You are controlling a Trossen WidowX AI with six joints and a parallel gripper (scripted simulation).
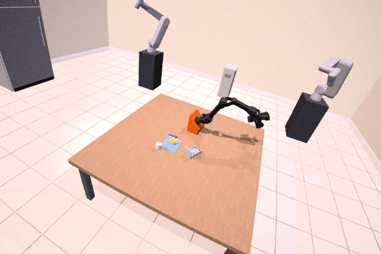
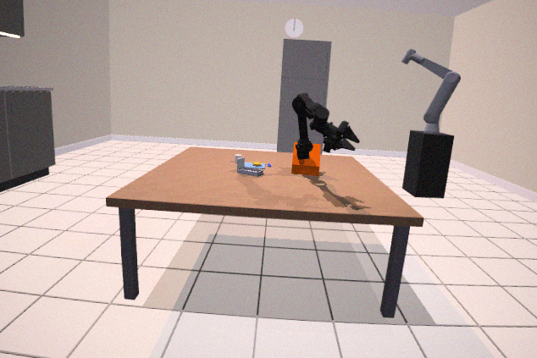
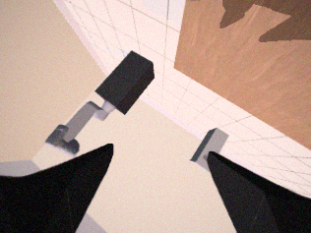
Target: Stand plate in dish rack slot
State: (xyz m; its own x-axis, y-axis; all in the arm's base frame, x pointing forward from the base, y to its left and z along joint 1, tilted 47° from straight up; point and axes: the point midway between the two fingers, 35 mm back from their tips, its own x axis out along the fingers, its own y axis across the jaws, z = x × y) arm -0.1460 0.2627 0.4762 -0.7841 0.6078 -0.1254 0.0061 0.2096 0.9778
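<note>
Right now the yellow plate is 420 mm ahead of my gripper tip, 640 mm to the right of it and 240 mm below it. Round my gripper tip: white cup (550 mm ahead, 720 mm to the right, 230 mm below); dish rack (460 mm ahead, 450 mm to the right, 230 mm below); blue cloth (450 mm ahead, 650 mm to the right, 250 mm below).
</note>
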